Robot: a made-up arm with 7 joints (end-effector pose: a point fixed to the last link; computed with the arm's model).
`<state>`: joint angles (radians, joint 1 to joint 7).
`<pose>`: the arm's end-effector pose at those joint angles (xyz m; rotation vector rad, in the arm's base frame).
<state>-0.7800 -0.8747 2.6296 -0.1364 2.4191 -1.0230 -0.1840</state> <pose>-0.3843 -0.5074 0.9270 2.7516 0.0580 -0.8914</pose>
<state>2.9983 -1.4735 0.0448 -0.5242 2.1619 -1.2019 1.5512</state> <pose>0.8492 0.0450 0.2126 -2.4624 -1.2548 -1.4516</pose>
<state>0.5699 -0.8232 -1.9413 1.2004 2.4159 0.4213 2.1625</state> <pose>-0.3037 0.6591 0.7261 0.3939 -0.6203 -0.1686</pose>
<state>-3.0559 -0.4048 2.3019 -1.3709 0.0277 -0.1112 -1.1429</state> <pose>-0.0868 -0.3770 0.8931 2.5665 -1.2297 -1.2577</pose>
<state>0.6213 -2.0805 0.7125 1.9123 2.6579 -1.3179 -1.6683</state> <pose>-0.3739 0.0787 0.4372 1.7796 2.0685 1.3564</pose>
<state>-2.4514 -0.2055 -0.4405 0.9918 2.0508 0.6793 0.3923</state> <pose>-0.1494 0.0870 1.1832 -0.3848 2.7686 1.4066</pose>
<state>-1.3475 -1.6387 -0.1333 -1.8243 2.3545 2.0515 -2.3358</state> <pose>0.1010 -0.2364 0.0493 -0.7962 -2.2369 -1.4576</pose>
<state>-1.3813 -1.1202 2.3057 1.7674 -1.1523 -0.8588 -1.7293</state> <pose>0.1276 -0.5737 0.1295 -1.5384 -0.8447 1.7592</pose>
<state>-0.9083 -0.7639 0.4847 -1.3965 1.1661 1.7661 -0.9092</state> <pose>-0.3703 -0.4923 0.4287 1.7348 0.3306 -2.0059</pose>
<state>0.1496 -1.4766 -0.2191 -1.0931 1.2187 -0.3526 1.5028</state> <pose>-0.6492 -0.0003 -0.0943 -0.2006 -1.6860 1.6118</pose>
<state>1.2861 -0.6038 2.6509 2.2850 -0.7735 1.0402 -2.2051</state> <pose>-0.2133 0.2279 0.2913 -2.6013 0.5218 -0.3345</pose>
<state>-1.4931 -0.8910 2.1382 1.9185 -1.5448 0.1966 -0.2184</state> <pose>0.3691 -0.4124 0.2913 0.6438 1.3185 -1.6320</pose>
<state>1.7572 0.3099 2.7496 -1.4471 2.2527 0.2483 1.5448</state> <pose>0.0923 -0.5864 0.6404 -2.3244 -0.2931 -1.2991</pose>
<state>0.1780 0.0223 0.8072 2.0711 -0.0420 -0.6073 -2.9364</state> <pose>0.1975 -0.4414 0.6848 1.7033 0.3925 -1.9965</pose>
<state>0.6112 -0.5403 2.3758 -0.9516 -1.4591 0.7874 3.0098</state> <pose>0.0090 0.2574 1.1252 1.0831 -0.8307 -1.7845</pose>
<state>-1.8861 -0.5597 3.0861 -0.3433 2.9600 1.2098 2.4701</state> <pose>0.0636 -0.1603 1.1555 -0.3030 2.1877 0.9430</pose>
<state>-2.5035 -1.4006 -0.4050 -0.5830 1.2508 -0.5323 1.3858</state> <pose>0.7695 -0.3913 0.1279 -1.2152 0.3808 -1.8980</pose>
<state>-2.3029 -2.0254 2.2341 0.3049 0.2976 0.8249 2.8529</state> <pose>0.5485 -0.4404 -0.2451 -1.2481 -1.8870 0.8662</pose>
